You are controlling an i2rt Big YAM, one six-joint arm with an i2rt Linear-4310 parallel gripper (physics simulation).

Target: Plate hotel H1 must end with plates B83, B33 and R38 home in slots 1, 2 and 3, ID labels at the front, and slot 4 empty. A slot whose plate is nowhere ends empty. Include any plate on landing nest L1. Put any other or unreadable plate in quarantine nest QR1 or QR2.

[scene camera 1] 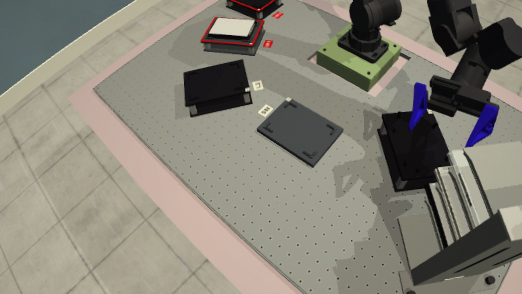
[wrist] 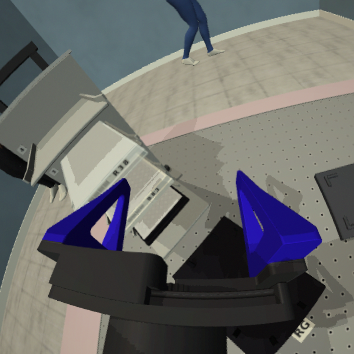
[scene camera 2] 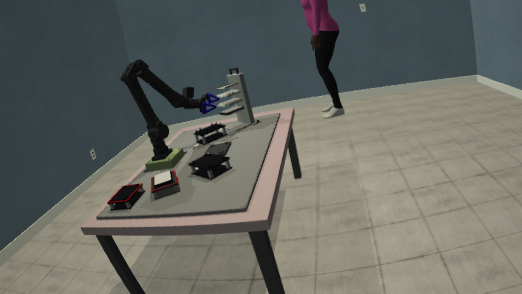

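Where they show: gripper, fingertip midpoint: (scene camera 1: 435,139) (wrist: 179,179) (scene camera 2: 217,102); arm's base at its link origin: (scene camera 1: 362,46) (scene camera 2: 162,155).
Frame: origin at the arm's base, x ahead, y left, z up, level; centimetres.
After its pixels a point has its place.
Plate hotel H1 (scene camera 1: 450,255) @(x 42.8, y 41.1, z 14.1 cm) (scene camera 2: 244,97) @(x 41.8, y 40.5, z 13.7 cm) (wrist: 37,112) @(x 36.1, y 45.6, z 25.3 cm) stands at the table's far end. In the wrist view its top shelf (wrist: 75,129) @(x 30.8, y 36.6, z 22.7 cm) looks bare. Below it is a pale plate (wrist: 95,150) @(x 32.5, y 39.0, z 18.8 cm) labelled R38, then a plate (wrist: 142,182) @(x 30.8, y 35.8, z 13.5 cm) whose label is too small to read surely, then a lowest pale plate (wrist: 161,214) @(x 28.8, y 36.0, z 8.2 cm) over a dark shelf. My gripper (scene camera 1: 439,136) @(x 28.5, y 30.0, z 15.9 cm) (scene camera 2: 216,102) @(x 28.5, y 30.0, z 15.9 cm) (wrist: 179,179) @(x 28.5, y 30.0, z 15.9 cm) is open and empty, just short of the hotel, above the black nest. Landing nest L1 (scene camera 1: 217,82) @(x 35.4, y -20.0, z 1.3 cm) (scene camera 2: 210,163) @(x 37.7, y -24.5, z 1.3 cm) is bare. A white plate (scene camera 1: 232,27) @(x 17.7, y -33.3, z 1.7 cm) (scene camera 2: 162,177) @(x 17.6, y -33.9, z 1.8 cm) lies on the nearer red-edged quarantine nest.
The second red-edged nest (scene camera 1: 256,5) @(x 4.4, y -36.6, z 0.9 cm) (scene camera 2: 126,194) @(x 2.2, y -44.3, z 0.3 cm) holds no visible plate. A black raised nest (scene camera 1: 415,150) @(x 22.4, y 27.4, z 2.3 cm) (wrist: 210,255) @(x 24.1, y 31.0, z 2.3 cm) with pegs, labelled RG, stands beside the hotel. A dark flat pad (scene camera 1: 300,132) @(x 31.9, y 4.1, z -2.5 cm) (wrist: 340,200) @(x 30.7, y 9.2, z -2.5 cm) lies mid-table. A person (scene camera 2: 322,25) stands beyond the table.
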